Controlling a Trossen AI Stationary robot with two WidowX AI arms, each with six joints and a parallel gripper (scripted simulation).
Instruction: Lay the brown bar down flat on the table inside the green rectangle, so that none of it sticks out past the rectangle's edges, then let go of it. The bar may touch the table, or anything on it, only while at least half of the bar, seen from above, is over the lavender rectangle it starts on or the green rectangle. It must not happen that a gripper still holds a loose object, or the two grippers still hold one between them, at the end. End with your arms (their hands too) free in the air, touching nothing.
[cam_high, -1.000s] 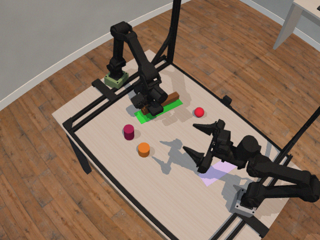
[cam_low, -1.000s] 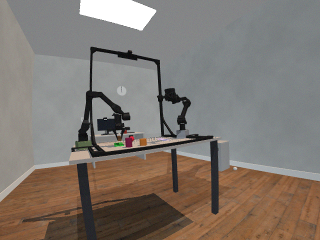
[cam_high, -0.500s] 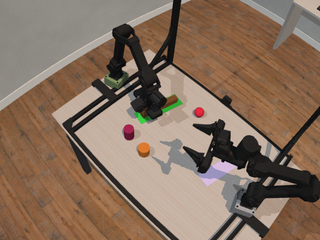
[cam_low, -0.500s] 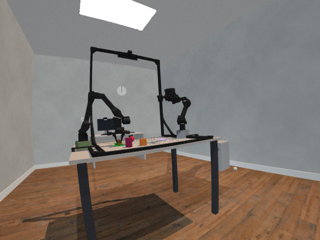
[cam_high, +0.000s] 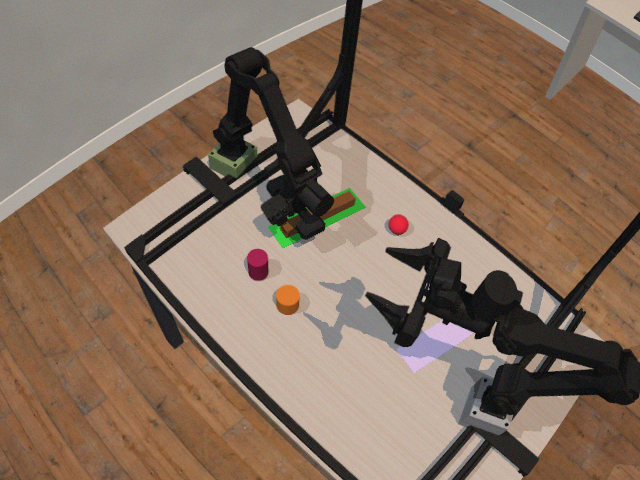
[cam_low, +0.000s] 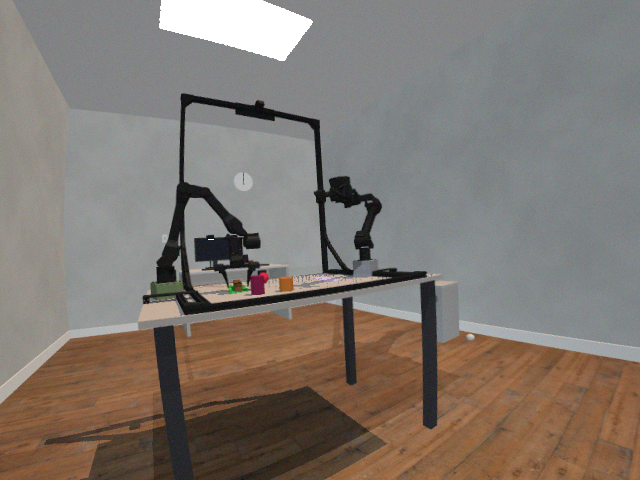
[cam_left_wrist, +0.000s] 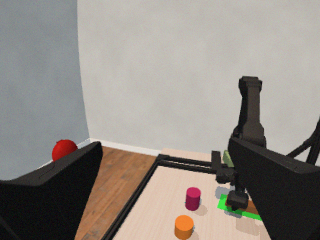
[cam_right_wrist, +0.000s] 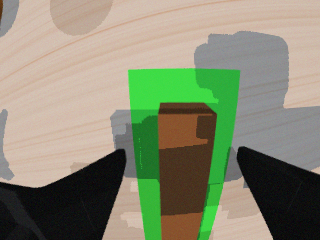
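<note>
My right gripper is now 7 cm past the brown bar, 1 cm to the right of it and 4 cm above it. Round my right hand: green rectangle: 7 cm behind, 1 cm to the left, 5 cm below; then maroon cylinder: 15 cm ahead, 4 cm to the left, 2 cm below; then orange cylinder: 15 cm ahead, 16 cm to the left, 3 cm below.
</note>
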